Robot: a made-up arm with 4 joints. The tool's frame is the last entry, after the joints. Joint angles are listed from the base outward. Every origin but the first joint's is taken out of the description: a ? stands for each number. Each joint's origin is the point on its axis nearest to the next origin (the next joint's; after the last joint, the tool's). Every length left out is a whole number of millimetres.
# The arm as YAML. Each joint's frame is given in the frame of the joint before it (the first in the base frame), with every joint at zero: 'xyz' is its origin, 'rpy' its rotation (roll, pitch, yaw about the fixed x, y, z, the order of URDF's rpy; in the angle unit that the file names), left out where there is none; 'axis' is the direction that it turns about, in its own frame. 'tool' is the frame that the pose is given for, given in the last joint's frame.
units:
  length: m
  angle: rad
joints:
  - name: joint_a
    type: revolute
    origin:
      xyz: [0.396, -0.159, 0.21]
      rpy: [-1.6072, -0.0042, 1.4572]
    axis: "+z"
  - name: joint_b
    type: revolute
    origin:
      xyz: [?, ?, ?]
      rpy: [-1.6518, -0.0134, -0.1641]
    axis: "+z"
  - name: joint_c
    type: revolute
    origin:
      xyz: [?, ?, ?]
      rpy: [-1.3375, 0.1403, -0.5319]
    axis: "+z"
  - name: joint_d
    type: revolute
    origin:
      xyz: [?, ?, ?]
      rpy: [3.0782, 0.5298, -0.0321]
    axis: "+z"
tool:
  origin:
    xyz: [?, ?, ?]
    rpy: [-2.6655, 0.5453, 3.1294]
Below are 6 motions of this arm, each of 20 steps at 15 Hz.
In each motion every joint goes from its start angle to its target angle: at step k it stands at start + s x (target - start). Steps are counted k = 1, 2, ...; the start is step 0. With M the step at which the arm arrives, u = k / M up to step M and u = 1 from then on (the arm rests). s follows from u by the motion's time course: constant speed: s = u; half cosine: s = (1 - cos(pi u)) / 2; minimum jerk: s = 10 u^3 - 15 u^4 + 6 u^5.
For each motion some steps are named. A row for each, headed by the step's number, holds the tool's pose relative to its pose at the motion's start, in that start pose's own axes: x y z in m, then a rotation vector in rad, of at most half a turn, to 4 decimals.
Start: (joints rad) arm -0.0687 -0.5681 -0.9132 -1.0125
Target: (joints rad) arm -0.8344 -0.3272 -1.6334 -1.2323
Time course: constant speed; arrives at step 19
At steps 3, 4, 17, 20:
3: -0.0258 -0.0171 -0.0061 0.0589 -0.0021 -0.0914
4: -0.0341 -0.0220 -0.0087 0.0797 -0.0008 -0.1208
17: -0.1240 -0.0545 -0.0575 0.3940 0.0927 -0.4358
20: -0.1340 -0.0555 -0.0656 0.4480 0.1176 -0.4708

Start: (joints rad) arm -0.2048 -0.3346 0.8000 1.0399
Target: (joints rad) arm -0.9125 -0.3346 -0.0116 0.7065
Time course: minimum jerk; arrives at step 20
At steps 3, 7, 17, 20:
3: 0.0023 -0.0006 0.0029 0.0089 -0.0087 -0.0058
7: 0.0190 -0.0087 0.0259 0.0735 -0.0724 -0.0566
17: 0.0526 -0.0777 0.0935 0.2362 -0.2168 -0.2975
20: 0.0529 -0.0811 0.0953 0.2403 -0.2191 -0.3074

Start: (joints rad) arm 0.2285 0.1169 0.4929 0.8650
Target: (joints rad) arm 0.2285 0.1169 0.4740 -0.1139
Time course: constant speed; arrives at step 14
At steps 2, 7, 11, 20:
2: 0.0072 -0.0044 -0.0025 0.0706 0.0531 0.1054
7: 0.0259 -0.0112 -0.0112 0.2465 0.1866 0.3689
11: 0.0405 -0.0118 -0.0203 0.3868 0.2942 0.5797
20: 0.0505 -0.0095 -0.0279 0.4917 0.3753 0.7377

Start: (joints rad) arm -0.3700 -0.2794 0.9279 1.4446
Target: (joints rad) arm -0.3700 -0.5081 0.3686 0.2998
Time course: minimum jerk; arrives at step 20
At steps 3, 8, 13, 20:
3: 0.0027 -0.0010 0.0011 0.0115 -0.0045 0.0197
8: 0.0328 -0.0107 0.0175 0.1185 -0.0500 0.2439
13: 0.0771 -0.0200 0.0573 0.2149 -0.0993 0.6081
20: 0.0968 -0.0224 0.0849 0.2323 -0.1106 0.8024

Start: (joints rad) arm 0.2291 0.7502 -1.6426 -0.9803
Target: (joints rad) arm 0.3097 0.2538 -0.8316 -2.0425
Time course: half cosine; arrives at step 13
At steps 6, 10, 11, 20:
6: 0.0334 -0.0332 -0.0010 0.3725 -0.0593 0.5609
10: 0.0699 -0.0210 0.0273 0.5375 -0.0965 1.2234
11: 0.0740 -0.0153 0.0348 0.5429 -0.0946 1.3342
20: 0.0768 -0.0098 0.0416 0.5431 -0.0906 1.4276

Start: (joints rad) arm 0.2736 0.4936 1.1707 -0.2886
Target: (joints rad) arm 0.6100 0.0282 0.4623 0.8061
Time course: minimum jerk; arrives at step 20
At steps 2, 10, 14, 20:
2: -0.0007 0.0009 0.0023 -0.0151 -0.0034 -0.0091
10: -0.0307 0.0912 0.0995 -0.8850 -0.3164 -0.4488
14: -0.0371 0.1706 0.1182 -1.4586 -0.6732 -0.6327
20: -0.0363 0.2058 0.1143 -1.7159 -0.8926 -0.6767

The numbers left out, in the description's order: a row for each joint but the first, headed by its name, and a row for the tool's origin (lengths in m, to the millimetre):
joint_b: -0.028 0.137 0.0
joint_c: 0.052 0.297 0.0
joint_d: -0.156 0.057 0.0
tool: 0.021 -0.058 0.0

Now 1 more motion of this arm.
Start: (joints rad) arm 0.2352 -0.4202 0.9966 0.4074
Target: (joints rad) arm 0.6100 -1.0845 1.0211 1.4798
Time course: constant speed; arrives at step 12
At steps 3, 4, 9, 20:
3: -0.0102 0.0510 0.0148 -0.2711 -0.1378 -0.0637
4: -0.0152 0.0689 0.0159 -0.3553 -0.1909 -0.0802
9: -0.0530 0.1551 -0.0056 -0.7172 -0.5050 -0.1284
20: -0.0857 0.1982 -0.0370 -0.8763 -0.7258 -0.1317

